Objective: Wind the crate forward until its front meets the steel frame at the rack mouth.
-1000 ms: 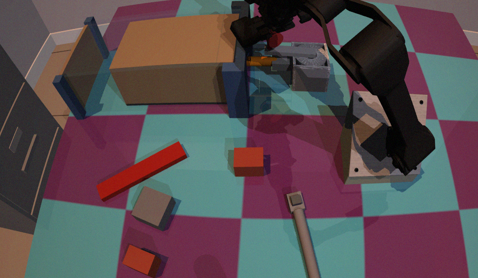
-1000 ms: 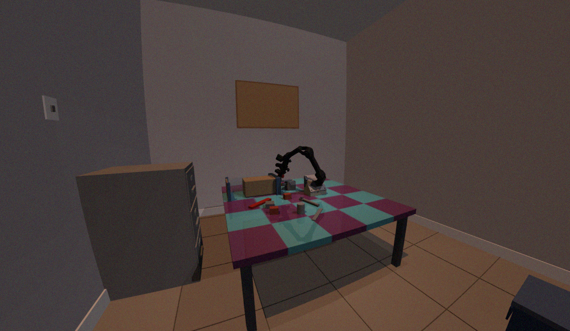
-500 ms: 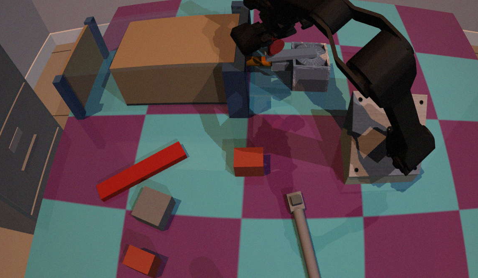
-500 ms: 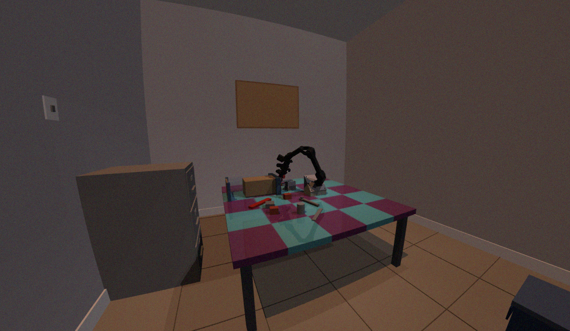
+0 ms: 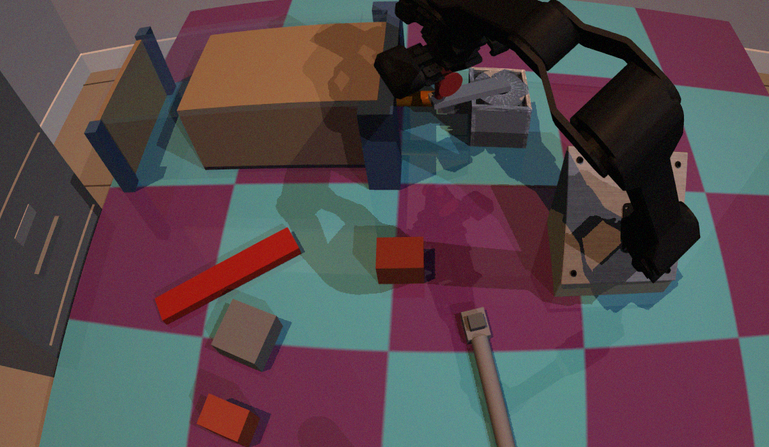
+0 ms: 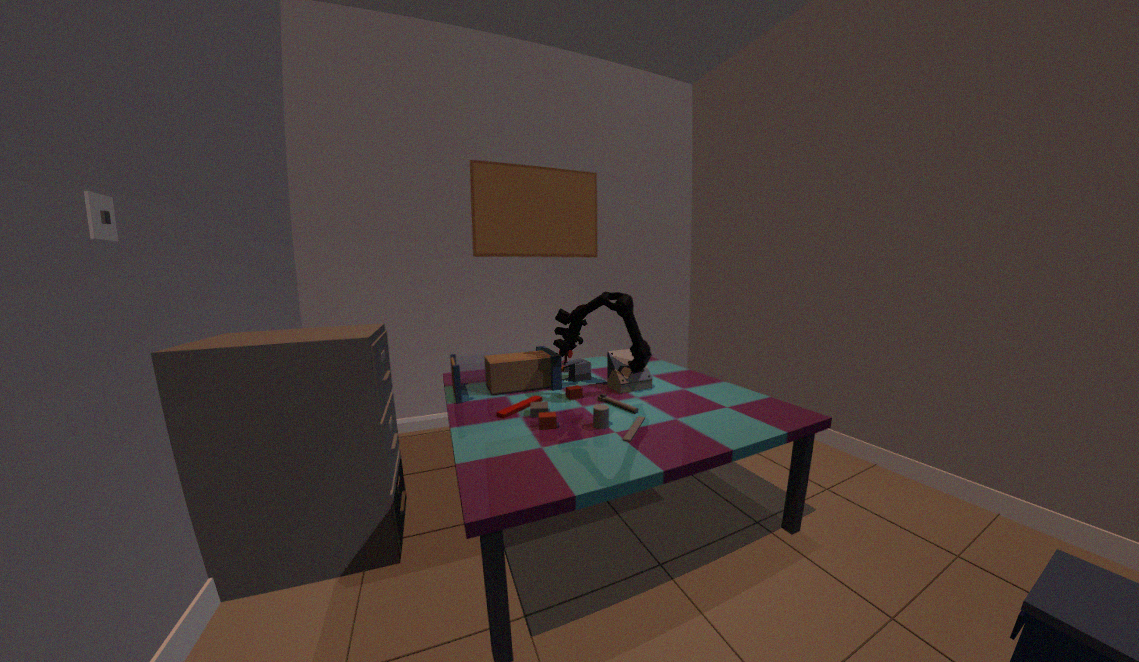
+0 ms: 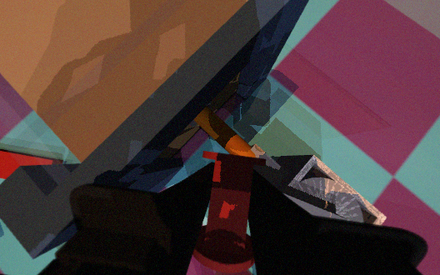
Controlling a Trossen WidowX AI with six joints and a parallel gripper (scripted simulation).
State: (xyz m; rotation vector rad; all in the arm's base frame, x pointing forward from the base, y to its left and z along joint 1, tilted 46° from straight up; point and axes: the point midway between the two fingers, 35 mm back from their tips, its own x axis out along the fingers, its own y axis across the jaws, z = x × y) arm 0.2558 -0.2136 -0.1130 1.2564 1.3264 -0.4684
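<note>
My gripper tip is now 10 mm past the red knob and 10 mm to the right of it. Also, from my gripper tip: grey crank handle: 40 mm behind, 30 mm below; blue steel frame: 60 mm ahead, 30 mm to the right, 30 mm below; grey winch: 120 mm behind, 30 mm to the right, 100 mm below.
</note>
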